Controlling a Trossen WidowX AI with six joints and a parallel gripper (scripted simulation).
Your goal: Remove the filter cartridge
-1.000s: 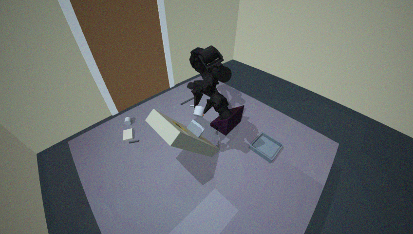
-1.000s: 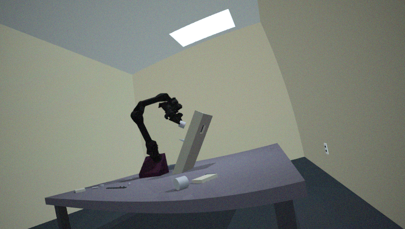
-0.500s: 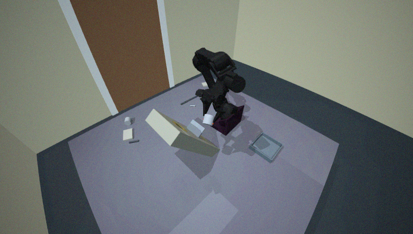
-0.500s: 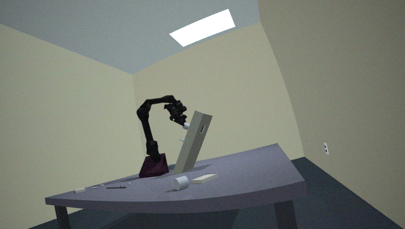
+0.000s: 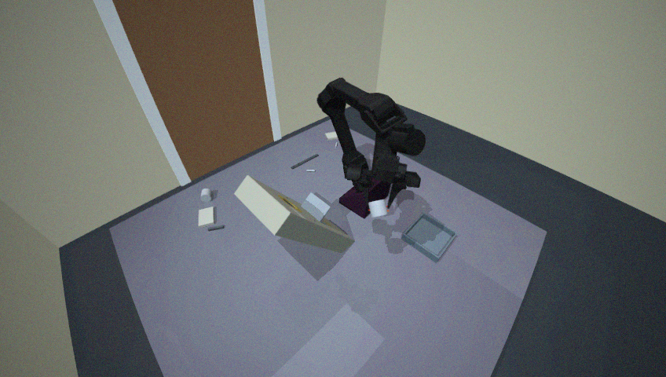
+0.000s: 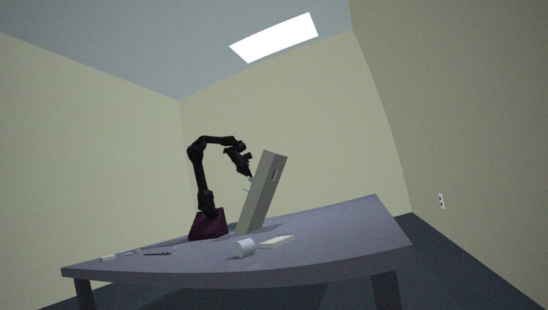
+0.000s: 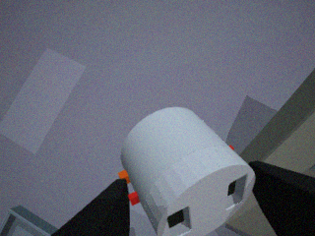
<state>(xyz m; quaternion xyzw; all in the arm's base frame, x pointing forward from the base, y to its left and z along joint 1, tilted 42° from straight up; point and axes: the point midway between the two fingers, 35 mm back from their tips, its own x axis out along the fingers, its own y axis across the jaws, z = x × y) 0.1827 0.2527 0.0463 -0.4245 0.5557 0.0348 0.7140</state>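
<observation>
The tray lies 24 cm behind my gripper tip, 12 cm to the left of it and 27 cm below it. From my gripper tip the other things lie so: round filter cartridge right at my gripper tip; then grey shelf 6 cm ahead, 18 cm to the right, 10 cm below; then dark rod 29 cm ahead, 52 cm to the right, 28 cm below.
</observation>
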